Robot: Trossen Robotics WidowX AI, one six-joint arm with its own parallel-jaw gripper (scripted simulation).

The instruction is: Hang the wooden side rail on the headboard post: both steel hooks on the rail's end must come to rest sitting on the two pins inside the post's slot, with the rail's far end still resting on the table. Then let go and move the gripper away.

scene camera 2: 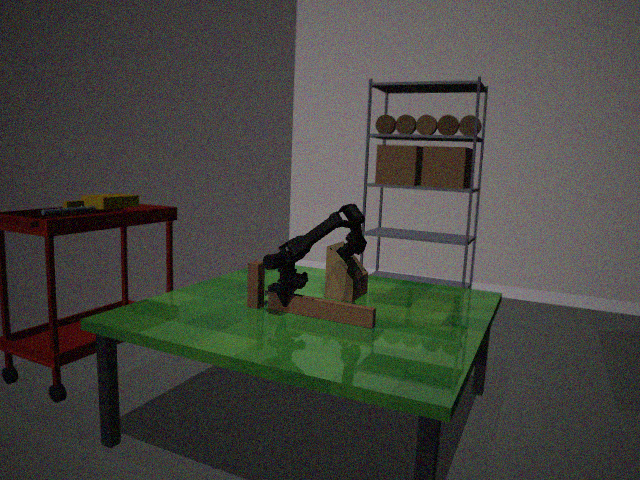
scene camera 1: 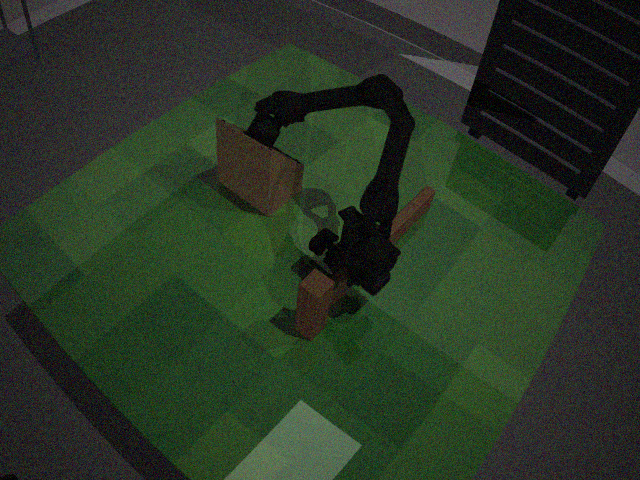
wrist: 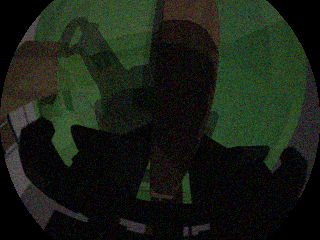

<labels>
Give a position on a headboard post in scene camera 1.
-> At 315, 291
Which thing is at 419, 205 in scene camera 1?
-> A wooden side rail.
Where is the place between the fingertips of my gripper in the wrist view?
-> At 171, 126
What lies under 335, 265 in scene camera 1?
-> My gripper.
</labels>
